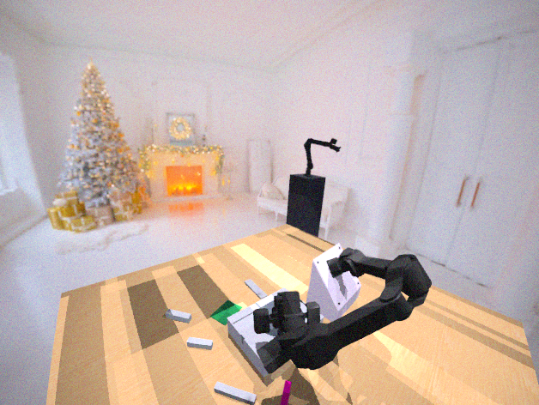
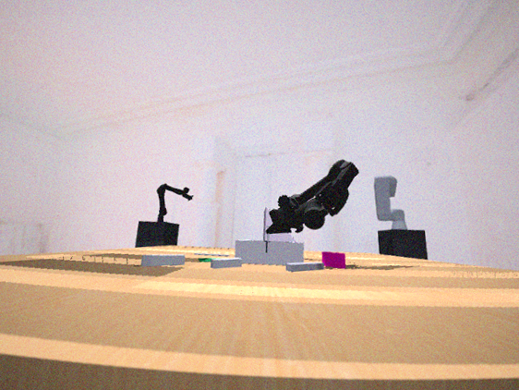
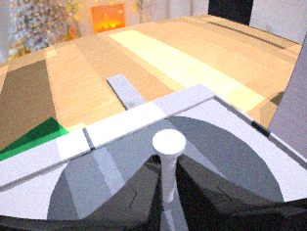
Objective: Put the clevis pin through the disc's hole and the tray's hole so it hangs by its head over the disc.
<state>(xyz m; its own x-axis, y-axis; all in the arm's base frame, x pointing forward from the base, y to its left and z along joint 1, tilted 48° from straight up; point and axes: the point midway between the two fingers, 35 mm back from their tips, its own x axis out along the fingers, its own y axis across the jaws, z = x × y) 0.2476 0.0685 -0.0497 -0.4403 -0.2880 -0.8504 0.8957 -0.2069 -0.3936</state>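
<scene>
The steel clevis pin is 1 cm below my gripper tip. Also, from my gripper tip: steel tray: 5 cm below, 2 cm ahead, 1 cm to the left; then green flat piece: 15 cm to the right, 11 cm ahead, 9 cm below; then grey aluminium disc: 3 cm below.
</scene>
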